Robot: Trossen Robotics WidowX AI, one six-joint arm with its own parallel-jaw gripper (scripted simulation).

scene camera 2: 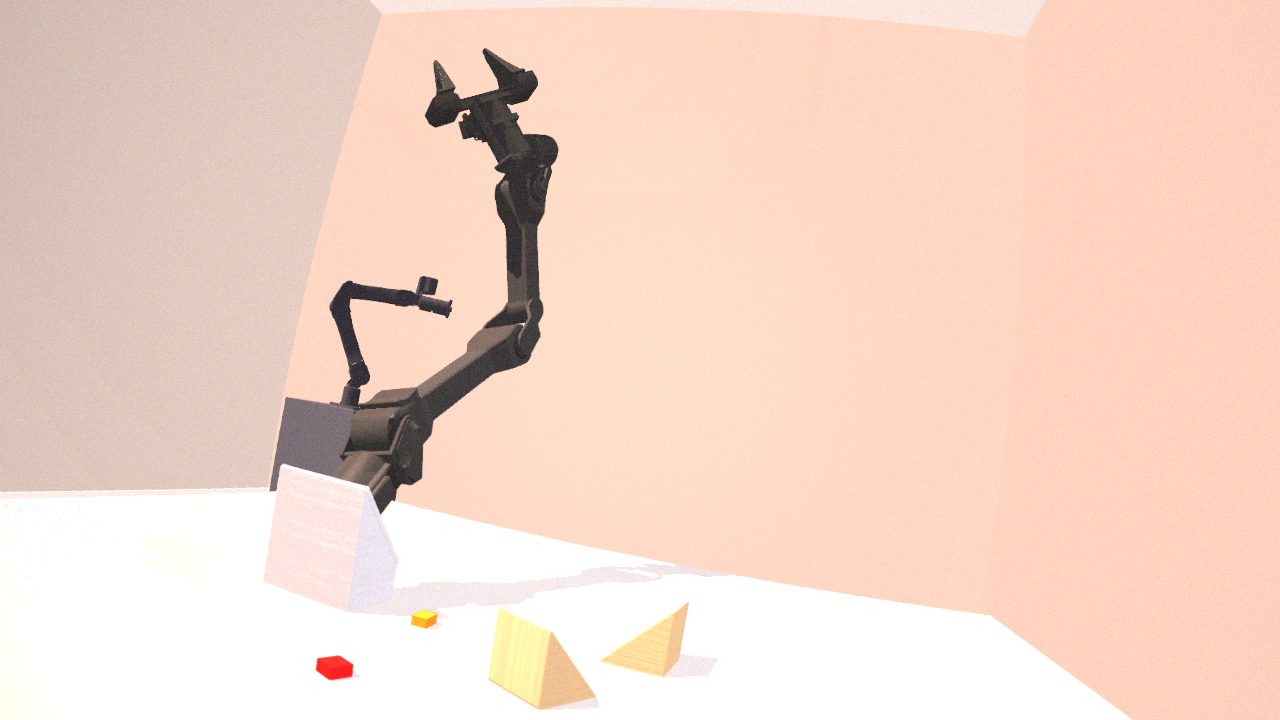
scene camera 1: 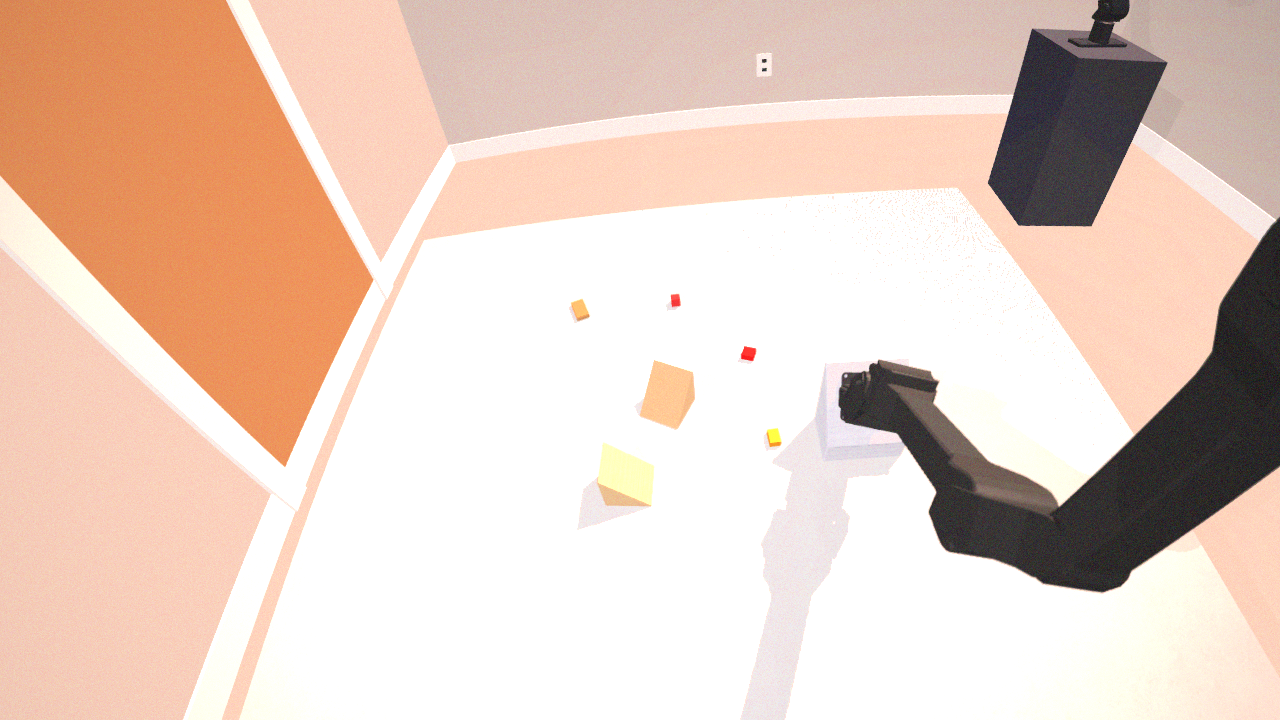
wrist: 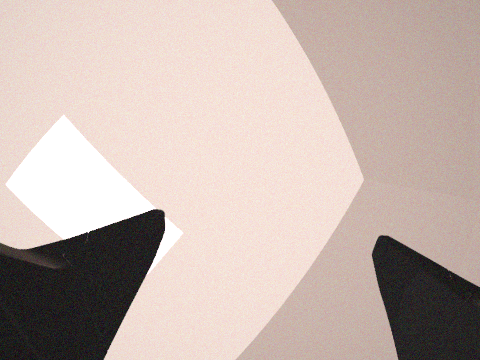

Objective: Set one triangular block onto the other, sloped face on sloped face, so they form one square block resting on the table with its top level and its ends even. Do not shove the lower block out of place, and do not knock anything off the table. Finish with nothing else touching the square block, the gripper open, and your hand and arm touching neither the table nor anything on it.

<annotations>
my gripper: scene camera 2; wrist; not seen in scene camera 1 (out of frame)
same spot on my gripper: (wrist: 74,292) = (scene camera 2: 498,77)
</annotations>
